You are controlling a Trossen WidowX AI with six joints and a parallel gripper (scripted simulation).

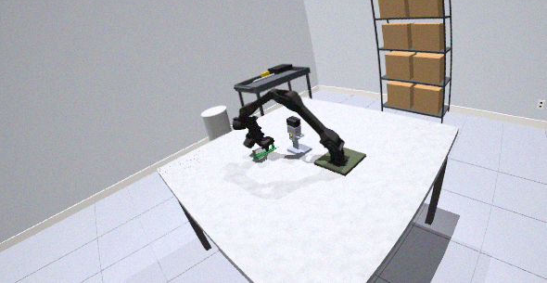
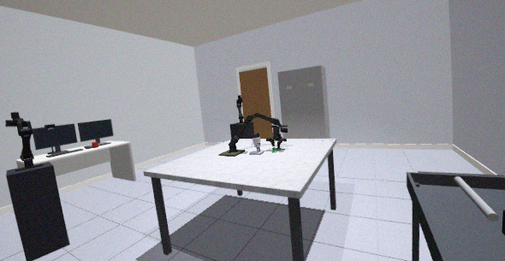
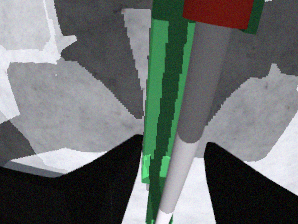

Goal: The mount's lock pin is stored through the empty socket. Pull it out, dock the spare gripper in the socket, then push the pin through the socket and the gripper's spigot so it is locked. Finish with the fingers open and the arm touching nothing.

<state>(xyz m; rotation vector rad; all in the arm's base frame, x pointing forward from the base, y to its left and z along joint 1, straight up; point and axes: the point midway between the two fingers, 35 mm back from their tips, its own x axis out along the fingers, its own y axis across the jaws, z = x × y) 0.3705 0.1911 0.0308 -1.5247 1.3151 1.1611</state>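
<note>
Right now my gripper tip is 10 mm to the right of the green holder and 10 mm below it. From my gripper tip the other things lie so: mount 120 mm behind, 130 mm to the right, 40 mm above; then spare gripper 110 mm behind, 130 mm to the right, 110 mm above.
</note>
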